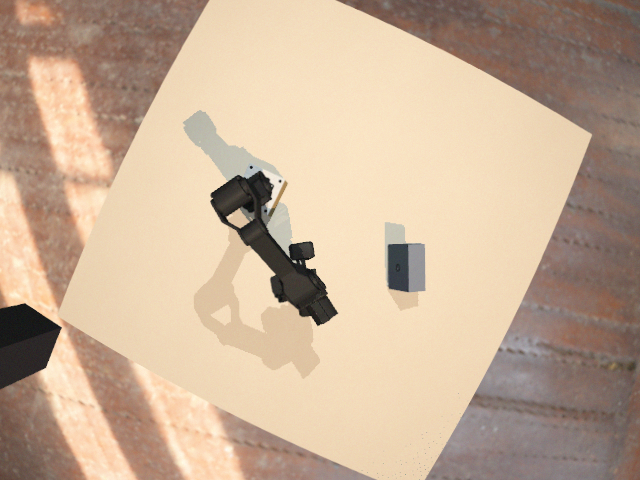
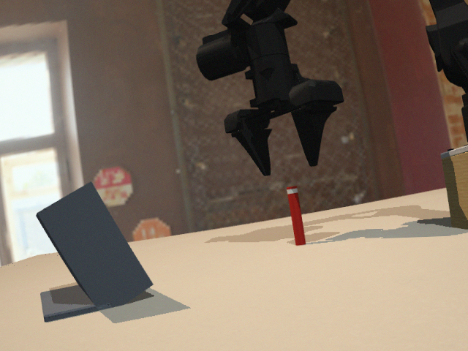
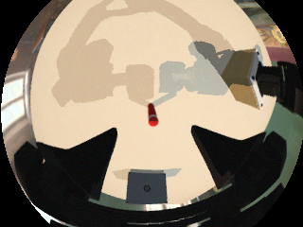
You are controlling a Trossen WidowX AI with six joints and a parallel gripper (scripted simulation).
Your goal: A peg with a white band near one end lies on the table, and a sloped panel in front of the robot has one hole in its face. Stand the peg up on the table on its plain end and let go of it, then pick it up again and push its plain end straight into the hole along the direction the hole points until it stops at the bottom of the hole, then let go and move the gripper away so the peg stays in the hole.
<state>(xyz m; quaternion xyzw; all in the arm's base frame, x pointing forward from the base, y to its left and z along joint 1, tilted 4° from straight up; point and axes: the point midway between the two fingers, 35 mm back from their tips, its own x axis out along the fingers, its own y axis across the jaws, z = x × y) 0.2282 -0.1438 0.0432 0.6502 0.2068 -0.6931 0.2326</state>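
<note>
My gripper tip is now 4 cm above the red peg. Round my gripper tip: dark sloped panel (24 cm ahead, 15 cm to the left, 5 cm below).
</note>
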